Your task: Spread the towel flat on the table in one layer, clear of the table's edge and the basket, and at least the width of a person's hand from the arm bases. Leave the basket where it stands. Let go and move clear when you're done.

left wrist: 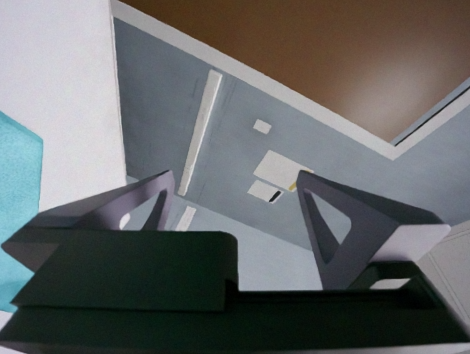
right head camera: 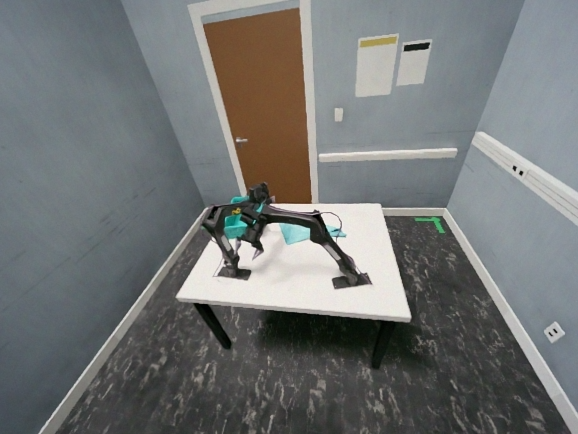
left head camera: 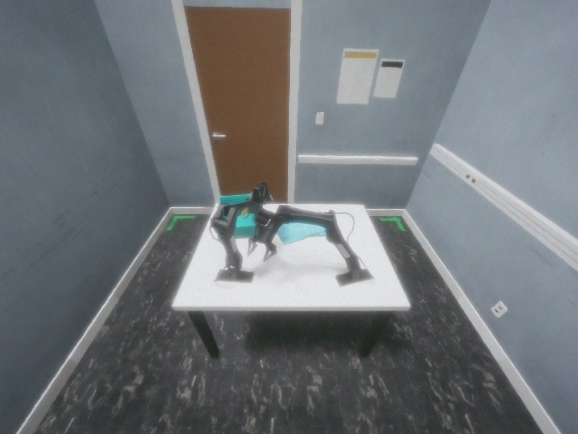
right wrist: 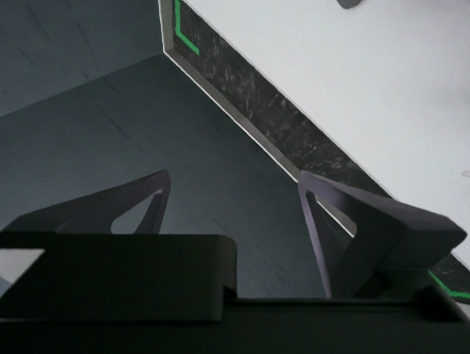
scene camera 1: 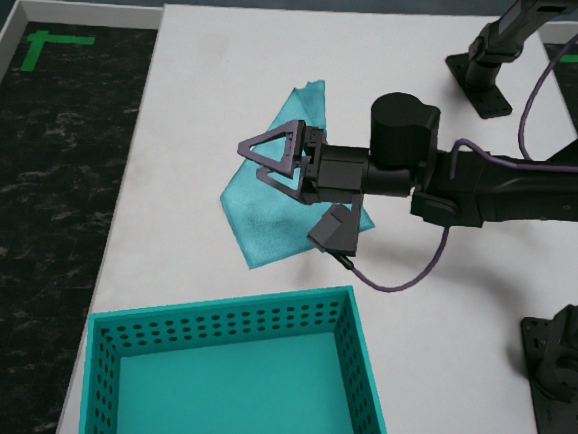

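The light-blue towel [left head camera: 300, 231] [right head camera: 296, 234] [scene camera 1: 280, 225] [left wrist: 17, 165] lies on the table as an uneven, tapered shape; a flap lies folded over at its narrow top end in scene camera 1. The teal basket [left head camera: 245, 229] [right head camera: 236, 229] [scene camera 1: 220, 306] stands apart from it, below it in scene camera 1. My left gripper [right head camera: 272, 199] [scene camera 1: 249, 161] [left wrist: 235, 176] is open and empty, above the towel, hiding its middle in scene camera 1. My right gripper [left head camera: 257, 257] [right head camera: 246, 257] [right wrist: 234, 177] is open and empty, above the table near the left arm's base.
The right arm's base [left head camera: 354, 275] [right head camera: 352, 280] [scene camera 1: 479, 87] and the left arm's base [left head camera: 234, 275] [right head camera: 234, 272] [scene camera 1: 545, 370] stand on the white table [left head camera: 300, 295] [right head camera: 300, 297] [scene camera 1: 165, 175]. The right arm reaches across over the towel in both head views. A table edge runs left of towel and basket in scene camera 1.
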